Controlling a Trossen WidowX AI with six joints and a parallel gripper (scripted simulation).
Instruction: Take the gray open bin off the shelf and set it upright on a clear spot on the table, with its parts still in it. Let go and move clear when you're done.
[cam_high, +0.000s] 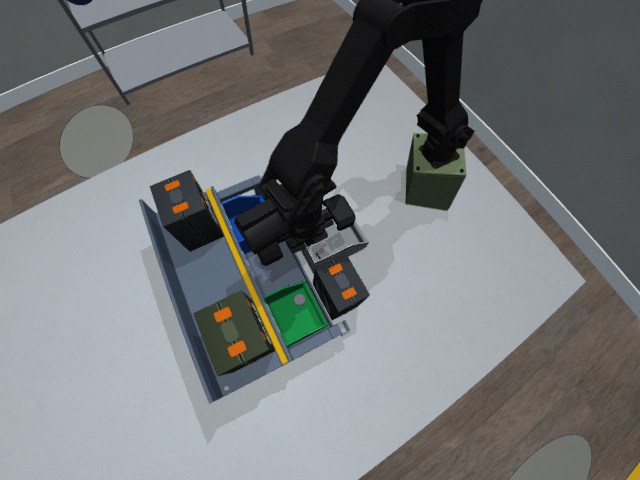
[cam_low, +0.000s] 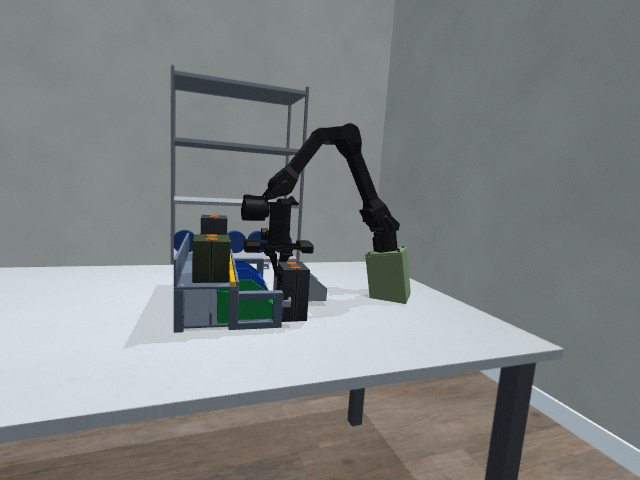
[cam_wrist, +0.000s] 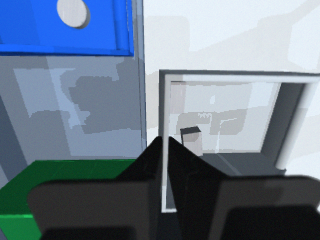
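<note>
Right now my hand is 6 cm past the gray open bin and 5 cm above it. The rest, counted from my hand: yellow rail 13 cm ahead, 1 cm to the left; then blue bin 10 cm to the right, 10 cm ahead, 6 cm below; then green bin 12 cm to the left, 9 cm ahead, 6 cm below.
</note>
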